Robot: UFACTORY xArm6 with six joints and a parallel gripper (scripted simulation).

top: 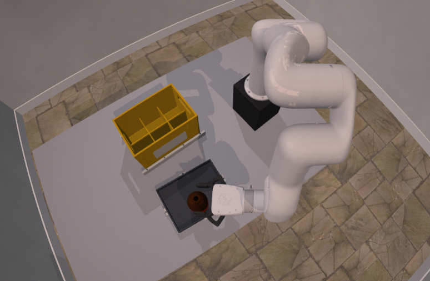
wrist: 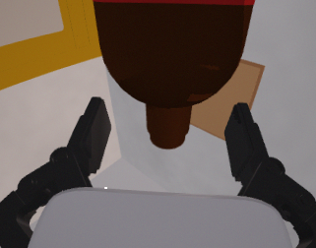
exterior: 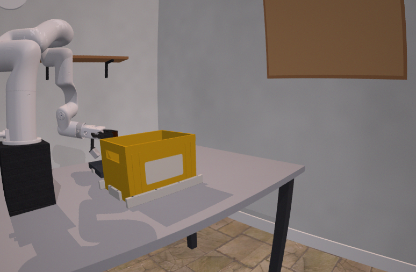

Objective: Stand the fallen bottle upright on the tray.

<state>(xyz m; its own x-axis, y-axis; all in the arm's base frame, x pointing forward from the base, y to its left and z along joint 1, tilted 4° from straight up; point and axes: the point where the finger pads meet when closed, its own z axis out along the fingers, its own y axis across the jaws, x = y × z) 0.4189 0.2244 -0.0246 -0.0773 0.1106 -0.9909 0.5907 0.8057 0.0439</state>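
Now: hand 1 cm short of the brown bottle and 6 cm above it. Round my hand: yellow crate 1 cm behind, 34 cm to the right, 6 cm below; then dark tray 4 cm to the right, 13 cm below.
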